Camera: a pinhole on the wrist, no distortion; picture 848 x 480 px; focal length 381.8 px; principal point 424.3 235.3 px. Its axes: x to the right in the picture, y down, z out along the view. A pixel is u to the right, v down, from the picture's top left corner.
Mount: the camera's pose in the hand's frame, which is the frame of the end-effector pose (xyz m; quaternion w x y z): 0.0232 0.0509 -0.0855 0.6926 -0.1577 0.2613 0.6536
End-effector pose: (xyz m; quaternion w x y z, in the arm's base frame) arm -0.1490 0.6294 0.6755 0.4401 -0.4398 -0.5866 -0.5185
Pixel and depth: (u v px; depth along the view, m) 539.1 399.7 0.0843
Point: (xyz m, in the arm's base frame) -0.0285 0.6120 0.7053
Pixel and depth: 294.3 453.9 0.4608
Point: 0.0634 1.0441 0.5276
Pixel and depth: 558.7 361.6 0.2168
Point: 0.0859 0.7030 0.7120
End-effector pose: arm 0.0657 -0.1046 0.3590 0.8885 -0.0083 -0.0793 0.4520
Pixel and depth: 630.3 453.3 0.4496
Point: -0.4742 0.0699 0.4643
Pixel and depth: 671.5 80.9 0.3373
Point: -0.1443 0.3039 0.3997
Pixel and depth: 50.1 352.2 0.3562
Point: 0.0065 -0.1698 0.7678
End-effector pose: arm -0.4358 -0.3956 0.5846 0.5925 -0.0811 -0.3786 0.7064
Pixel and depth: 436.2 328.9 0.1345
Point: -0.5566 -0.3979 0.5226
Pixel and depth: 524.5 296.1 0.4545
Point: -0.8880 -0.4779 0.4913
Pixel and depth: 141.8 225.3 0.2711
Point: -0.6244 -0.4415 0.7586
